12 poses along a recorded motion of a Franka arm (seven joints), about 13 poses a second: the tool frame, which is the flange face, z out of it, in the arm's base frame.
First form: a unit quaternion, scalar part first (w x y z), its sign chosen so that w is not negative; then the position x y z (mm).
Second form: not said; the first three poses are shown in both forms.
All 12 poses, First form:
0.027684 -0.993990 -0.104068 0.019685 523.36 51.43 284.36
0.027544 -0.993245 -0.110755 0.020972 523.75 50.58 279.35
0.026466 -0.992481 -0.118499 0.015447 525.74 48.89 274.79
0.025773 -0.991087 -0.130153 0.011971 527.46 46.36 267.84
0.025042 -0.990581 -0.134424 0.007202 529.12 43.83 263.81
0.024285 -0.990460 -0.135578 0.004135 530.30 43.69 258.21
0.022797 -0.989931 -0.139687 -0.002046 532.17 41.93 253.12
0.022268 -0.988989 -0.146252 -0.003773 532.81 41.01 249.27
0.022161 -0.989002 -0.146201 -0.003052 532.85 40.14 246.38
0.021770 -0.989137 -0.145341 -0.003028 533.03 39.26 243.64
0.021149 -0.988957 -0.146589 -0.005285 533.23 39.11 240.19
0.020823 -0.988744 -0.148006 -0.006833 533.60 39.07 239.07
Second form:
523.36 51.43 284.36 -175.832 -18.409 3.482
523.75 50.58 279.35 -175.715 -19.594 3.710
525.74 48.89 274.79 -175.698 -20.978 2.735
527.46 46.36 267.84 -175.527 -23.051 2.120
529.12 43.83 263.81 -175.517 -23.818 1.276
530.30 43.69 258.21 -175.578 -24.034 0.733
532.17 41.93 253.12 -175.647 -24.785 -0.363
532.81 41.01 249.27 -175.538 -25.959 -0.670
532.85 40.14 246.38 -175.552 -25.951 -0.542
533.03 39.26 243.64 -175.619 -25.805 -0.538
533.23 39.11 240.19 -175.655 -26.037 -0.939
533.60 39.07 239.07 -175.652 -26.294 -1.214

